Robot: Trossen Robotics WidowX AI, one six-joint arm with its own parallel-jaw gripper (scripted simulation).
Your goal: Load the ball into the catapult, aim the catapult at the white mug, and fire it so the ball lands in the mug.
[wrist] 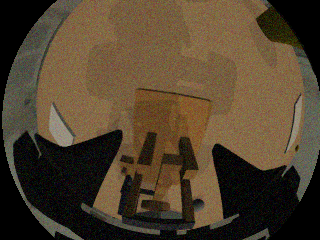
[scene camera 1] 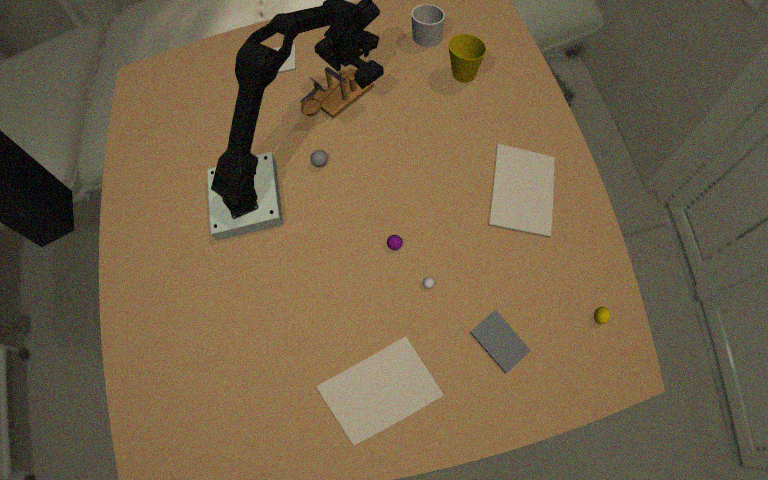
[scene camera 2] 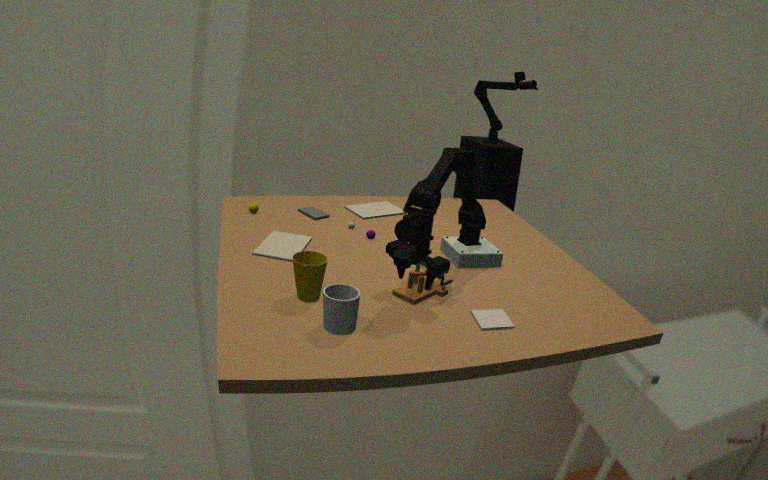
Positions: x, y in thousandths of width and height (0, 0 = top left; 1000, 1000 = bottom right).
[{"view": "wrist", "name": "my gripper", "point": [530, 594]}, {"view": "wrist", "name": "wooden catapult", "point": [527, 531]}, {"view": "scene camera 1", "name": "my gripper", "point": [456, 166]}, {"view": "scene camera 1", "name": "wooden catapult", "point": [442, 199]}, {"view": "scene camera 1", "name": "yellow cup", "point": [607, 107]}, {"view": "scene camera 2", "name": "my gripper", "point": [538, 593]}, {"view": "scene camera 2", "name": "wooden catapult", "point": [540, 609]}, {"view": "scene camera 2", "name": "yellow cup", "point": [403, 557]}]
